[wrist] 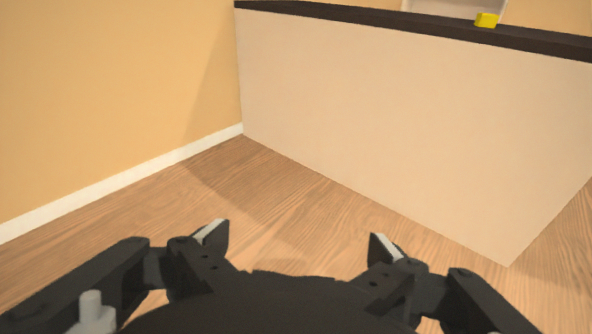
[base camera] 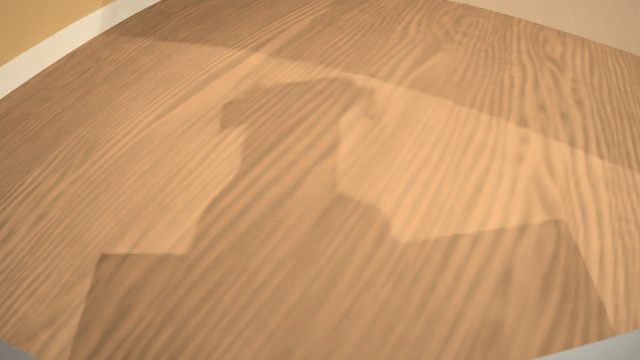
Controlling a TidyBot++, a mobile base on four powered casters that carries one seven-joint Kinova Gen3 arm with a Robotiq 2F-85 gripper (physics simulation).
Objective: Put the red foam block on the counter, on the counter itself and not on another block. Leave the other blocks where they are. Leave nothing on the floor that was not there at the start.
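Observation:
The counter has a dark top above a pale panel and runs across the upper right of the wrist view. A yellow block sits on the dark top, near its upper right part. My gripper is open, its two fingers wide apart with no block between them. It is in front of the counter, apart from it, with floor seen beyond the fingertips. The red foam block does not show in either view.
A yellow-orange wall with a white baseboard stands at the left and meets the counter's pale panel in a corner. A pale shelf or frame shows partly behind the counter. Shadows lie on the wooden floor.

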